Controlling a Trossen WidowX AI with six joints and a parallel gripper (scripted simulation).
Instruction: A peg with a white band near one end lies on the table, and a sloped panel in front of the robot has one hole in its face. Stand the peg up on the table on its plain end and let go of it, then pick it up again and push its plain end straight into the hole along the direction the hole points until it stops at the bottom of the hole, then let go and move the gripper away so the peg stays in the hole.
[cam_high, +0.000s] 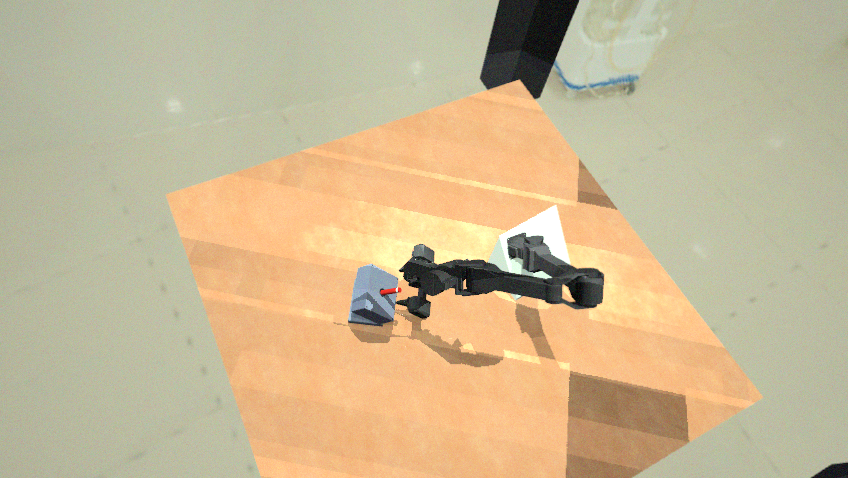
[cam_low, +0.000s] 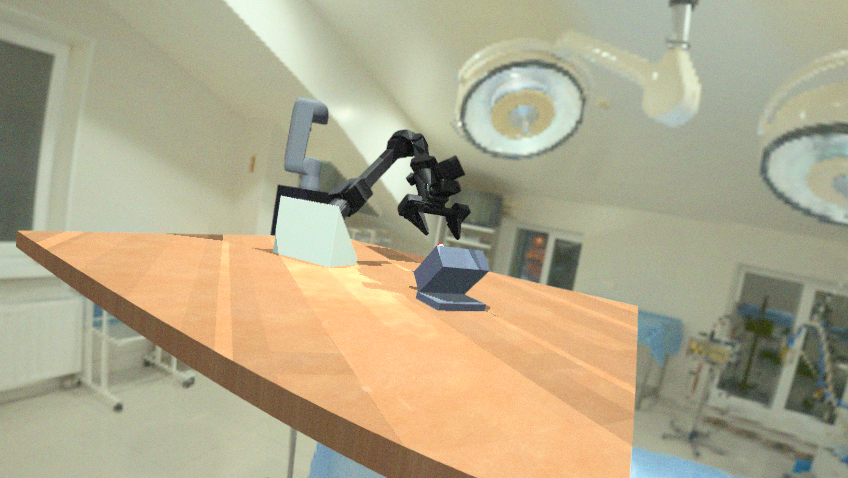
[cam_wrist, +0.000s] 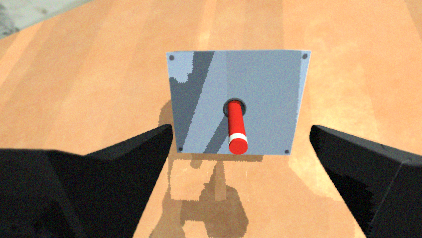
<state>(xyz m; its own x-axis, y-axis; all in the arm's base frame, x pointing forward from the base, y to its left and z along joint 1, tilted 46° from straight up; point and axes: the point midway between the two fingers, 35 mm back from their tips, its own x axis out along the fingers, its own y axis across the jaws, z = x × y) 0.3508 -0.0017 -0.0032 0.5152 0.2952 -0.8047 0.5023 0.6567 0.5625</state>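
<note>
The red peg is 10 mm ahead of my gripper tip, 10 mm to the right of it and 30 mm below it. Round my gripper tip: blue-grey sloped panel (50 mm ahead, 30 mm to the right, 70 mm below).
</note>
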